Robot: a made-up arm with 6 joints.
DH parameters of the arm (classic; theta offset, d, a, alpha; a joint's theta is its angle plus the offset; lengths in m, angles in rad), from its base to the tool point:
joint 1: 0 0.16 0 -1.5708
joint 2: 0.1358 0 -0.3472 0
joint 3: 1.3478 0 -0.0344 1.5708
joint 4: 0 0.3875 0 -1.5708
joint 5: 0 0 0.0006 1.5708
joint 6: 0 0.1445 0 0
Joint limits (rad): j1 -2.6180..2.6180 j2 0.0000..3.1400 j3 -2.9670..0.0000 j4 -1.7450..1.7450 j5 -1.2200..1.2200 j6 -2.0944..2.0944
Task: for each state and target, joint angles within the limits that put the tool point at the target. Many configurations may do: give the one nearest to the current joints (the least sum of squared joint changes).
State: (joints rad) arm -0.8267 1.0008 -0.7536 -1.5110 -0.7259 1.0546
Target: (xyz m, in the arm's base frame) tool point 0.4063 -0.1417 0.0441
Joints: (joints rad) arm -0.5269 1.8824 -0.7115 -1.5046 -0.6077 1.0546
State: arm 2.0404 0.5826 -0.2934 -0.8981 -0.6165 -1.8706
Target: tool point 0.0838 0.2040 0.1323
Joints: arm 1.1902 0.7277 0.0000 -0.8999 0.0137 -1.8706
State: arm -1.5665 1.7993 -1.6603 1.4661 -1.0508 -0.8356
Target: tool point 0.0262 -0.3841 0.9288
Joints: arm -1.3477 1.7070 -2.5091 1.3036 -0.4448 -0.8356
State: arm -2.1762 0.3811 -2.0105 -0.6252 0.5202 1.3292
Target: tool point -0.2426 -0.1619 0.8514
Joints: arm -2.4078 1.1874 -1.8966 -0.6688 0.4868 1.3292
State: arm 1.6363 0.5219 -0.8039 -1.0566 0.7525 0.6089
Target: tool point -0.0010 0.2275 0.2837
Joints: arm 1.9235 0.5533 -0.3297 -0.8734 0.7728 0.6089
